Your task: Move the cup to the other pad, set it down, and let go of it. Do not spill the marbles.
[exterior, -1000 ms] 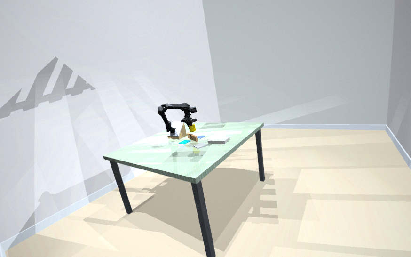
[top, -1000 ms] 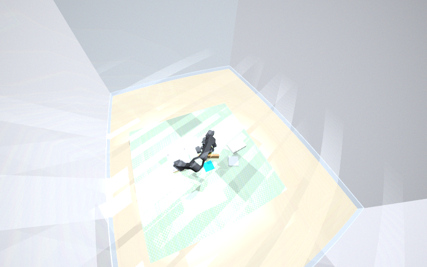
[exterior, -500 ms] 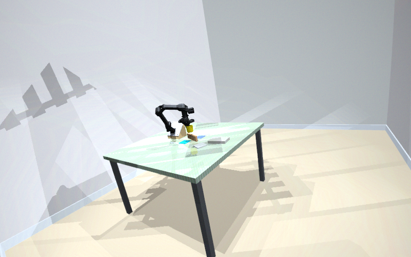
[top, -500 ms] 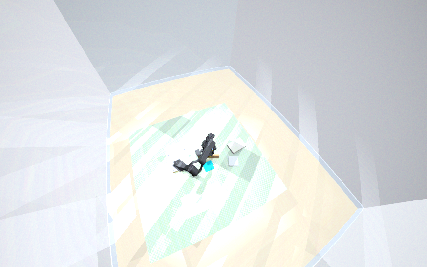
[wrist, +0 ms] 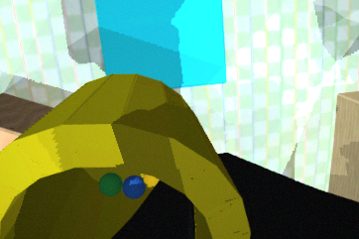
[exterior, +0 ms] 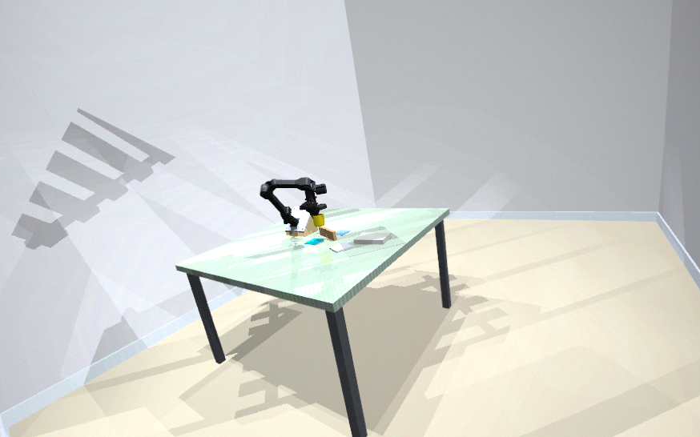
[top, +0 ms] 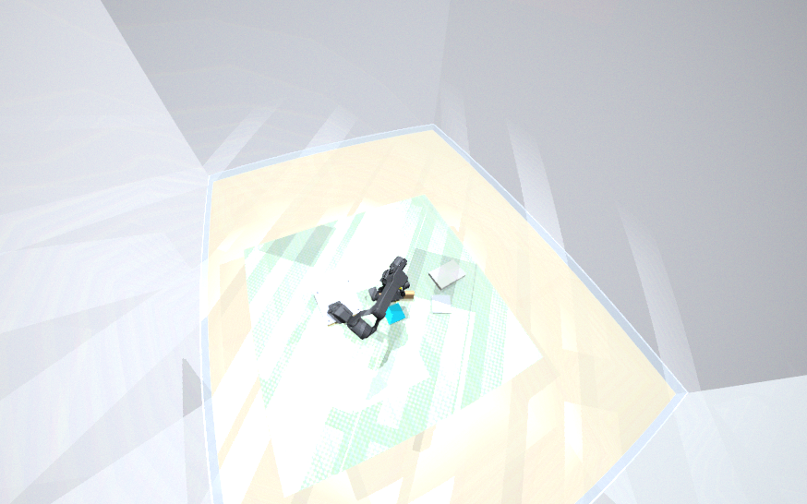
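Right now the cyan pad is 13 cm below my gripper tip and 5 cm to the right of it. The rest, counted from my gripper tip: green marble 4 cm ahead, 2 cm below, 1 cm to the left; blue marble 3 cm ahead, 2 cm to the left, 2 cm below; yellow cup 2 cm ahead.
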